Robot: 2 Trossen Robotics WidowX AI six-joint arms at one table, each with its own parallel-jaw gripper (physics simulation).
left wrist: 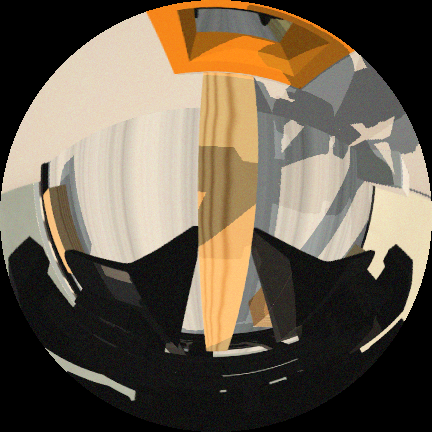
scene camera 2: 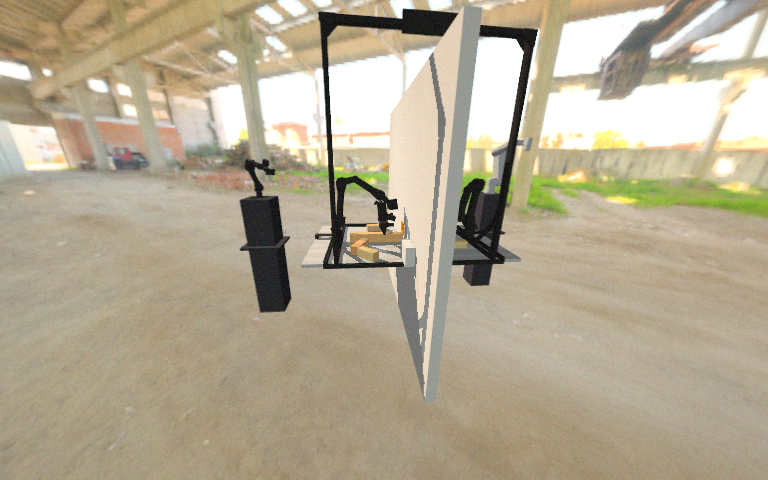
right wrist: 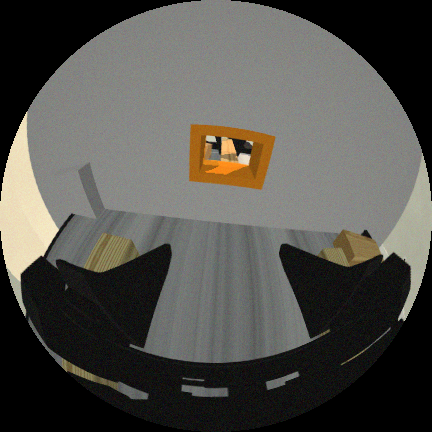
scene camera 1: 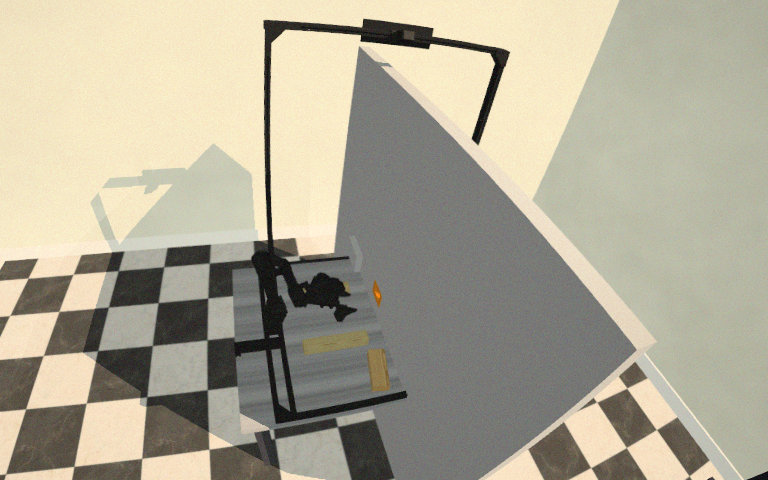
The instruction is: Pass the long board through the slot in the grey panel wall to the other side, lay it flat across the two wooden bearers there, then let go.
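Frame: origin at the left arm's base, x right, y down, z ahead, level; millimetres.
Seen in the pictures: left gripper, between the fingertips: (left wrist: 224, 232) (scene camera 2: 384, 233) (right wrist: 228, 155); right gripper, between the fingertips: (right wrist: 227, 250) (scene camera 1: 353, 302); left arm's base, origin of its link: (left wrist: 200, 345); right arm's base, origin of its link: (scene camera 2: 468, 236) (scene camera 1: 272, 328).
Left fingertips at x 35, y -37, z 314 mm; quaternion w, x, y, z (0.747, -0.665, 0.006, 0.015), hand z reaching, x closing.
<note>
Offsets run from my left fingertips to a thing's top centre. "spot": to the spot under its first point.
The long board @(dx +0, dy -7, dz -53 mm) (scene camera 2: 374, 237) (left wrist: 229, 175) is roughly level on the left arm's side of the panel wall (scene camera 1: 481, 254) (scene camera 2: 416, 152) (left wrist: 100, 75) (right wrist: 300, 90). My left gripper (scene camera 2: 385, 230) (left wrist: 224, 232) is shut on it. Its far end shows at the lower edge of the orange-framed slot @(spot: dx +44, dy -51, dz +166 mm) (scene camera 1: 375, 286) (left wrist: 166, 35) (right wrist: 196, 155); contact is unclear. The board also shows through the opening in the right wrist view. My right gripper (scene camera 1: 352, 302) (right wrist: 227, 250) is open and empty on the other side, facing the slot. Two pale bearers lie there, one @(dx -142, dy +12, dz +371 mm) (scene camera 1: 335, 342) (right wrist: 335, 257) in full view in scene camera 1, the other @(spot: dx +111, dy +12, dz +269 mm) (scene camera 1: 346, 287) (right wrist: 111, 251) mostly hidden by the gripper.
A wooden block @(dx -288, dy +18, dz +242 mm) (scene camera 1: 377, 370) (right wrist: 359, 246) lies near the wall on the right arm's side. Loose blocks @(dx +257, dy +6, dz -119 mm) (scene camera 2: 368, 253) lie on the left arm's side. A small upright brace (scene camera 1: 355, 253) (scene camera 2: 408, 254) (right wrist: 91, 192) stands against each wall face. A black frame (scene camera 1: 267, 141) (scene camera 2: 328, 113) surrounds the table.
</note>
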